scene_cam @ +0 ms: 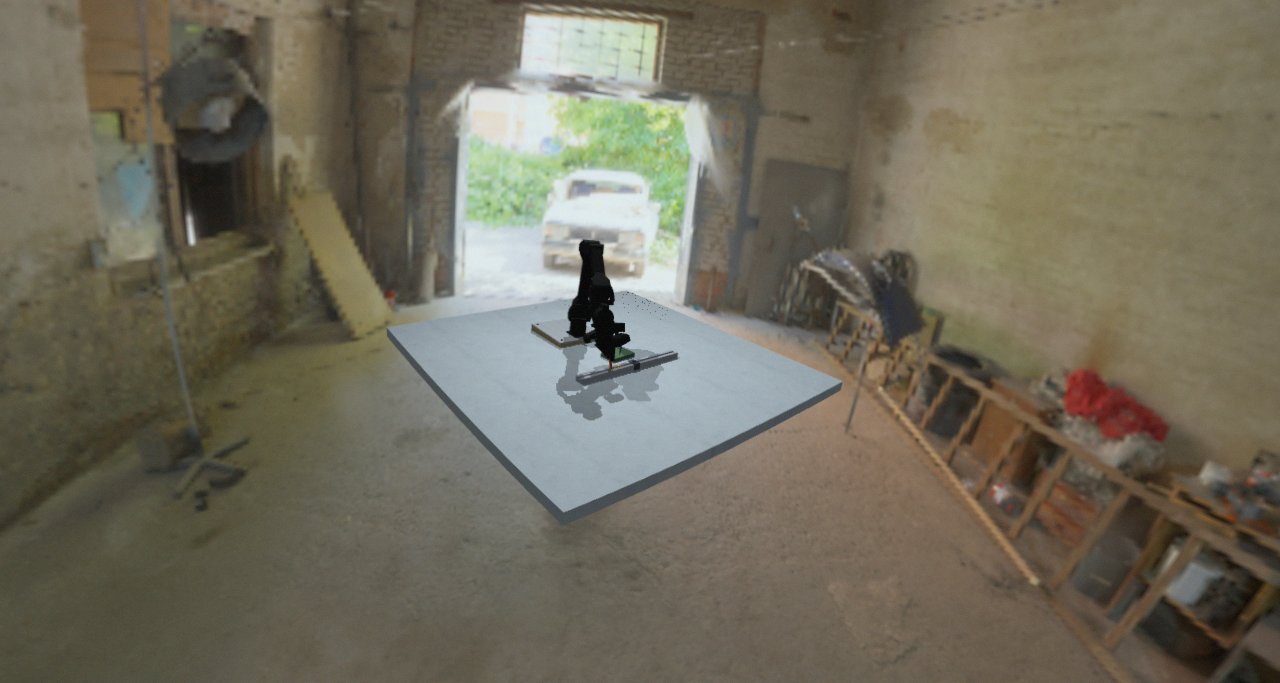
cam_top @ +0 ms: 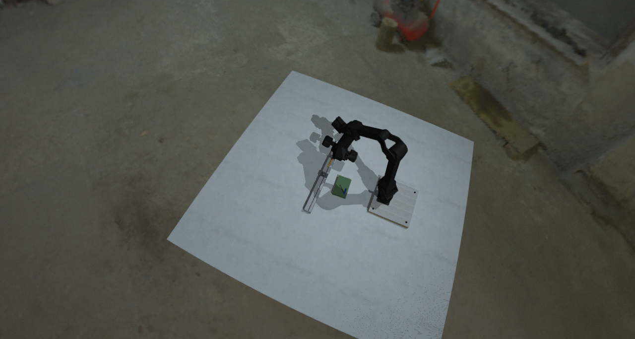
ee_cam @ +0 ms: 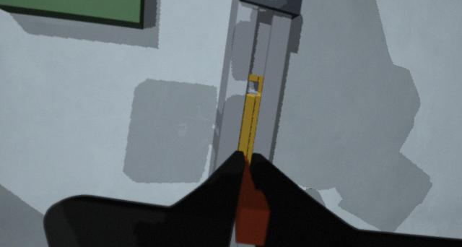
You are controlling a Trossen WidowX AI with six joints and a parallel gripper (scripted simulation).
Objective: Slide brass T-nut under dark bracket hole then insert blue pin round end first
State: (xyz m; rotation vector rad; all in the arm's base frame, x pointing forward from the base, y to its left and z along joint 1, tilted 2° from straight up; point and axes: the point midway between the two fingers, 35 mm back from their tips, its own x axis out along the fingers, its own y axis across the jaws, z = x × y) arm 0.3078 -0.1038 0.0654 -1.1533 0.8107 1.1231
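Right now my gripper tip is 2 cm to the right of the brass T-nut. From my gripper tip the other things lie so: aluminum rail 9 cm to the left, 3 cm below, 1 cm ahead; then green tray 14 cm to the left, 11 cm behind, 4 cm below; then blue pin 15 cm to the left, 12 cm behind, 2 cm below.
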